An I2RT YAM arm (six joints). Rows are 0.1 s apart.
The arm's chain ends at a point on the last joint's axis. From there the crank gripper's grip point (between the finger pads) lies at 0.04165 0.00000 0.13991 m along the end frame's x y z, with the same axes.
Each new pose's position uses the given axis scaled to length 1; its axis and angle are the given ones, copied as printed.
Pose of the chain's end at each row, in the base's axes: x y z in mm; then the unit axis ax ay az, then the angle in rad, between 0 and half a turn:
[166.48, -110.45, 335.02, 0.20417, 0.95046, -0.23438, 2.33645]
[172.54, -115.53, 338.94, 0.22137, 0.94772, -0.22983, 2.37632]
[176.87, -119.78, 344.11, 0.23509, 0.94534, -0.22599, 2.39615]
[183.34, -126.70, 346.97, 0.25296, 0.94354, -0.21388, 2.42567]
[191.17, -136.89, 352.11, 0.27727, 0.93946, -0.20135, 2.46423]
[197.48, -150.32, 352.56, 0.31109, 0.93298, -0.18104, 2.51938]
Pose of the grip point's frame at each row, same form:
[225.09, -177.17, 219.16, 0.20417, 0.95046, -0.23438, 2.33645]
[225.62, -181.03, 219.77, 0.22137, 0.94772, -0.22983, 2.37632]
[227.08, -184.27, 223.16, 0.23509, 0.94534, -0.22599, 2.39615]
[229.95, -187.87, 222.89, 0.25296, 0.94354, -0.21388, 2.42567]
[232.89, -194.24, 224.52, 0.27727, 0.93946, -0.20135, 2.46423]
[232.74, -201.01, 220.28, 0.31109, 0.93298, -0.18104, 2.51938]

